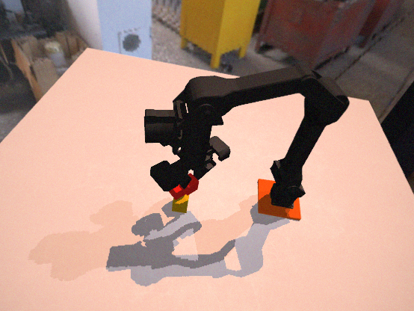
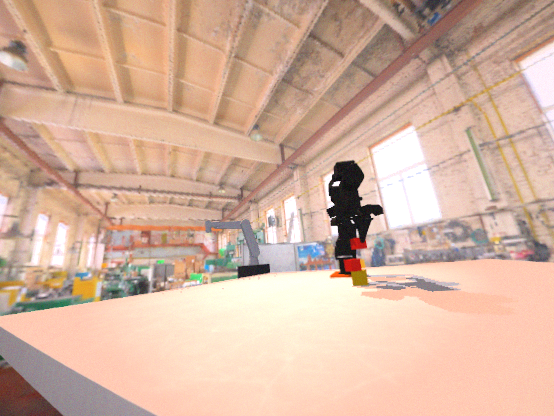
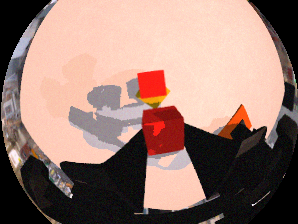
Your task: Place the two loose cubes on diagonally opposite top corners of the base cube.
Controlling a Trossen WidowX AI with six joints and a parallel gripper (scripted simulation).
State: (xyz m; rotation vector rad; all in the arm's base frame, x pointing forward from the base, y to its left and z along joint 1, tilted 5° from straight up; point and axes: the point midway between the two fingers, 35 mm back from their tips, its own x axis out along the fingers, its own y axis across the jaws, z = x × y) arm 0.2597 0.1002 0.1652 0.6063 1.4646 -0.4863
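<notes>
The yellow base cube is 2 cm ahead of my gripper tip, 1 cm to the right of it and 10 cm below it.
</notes>
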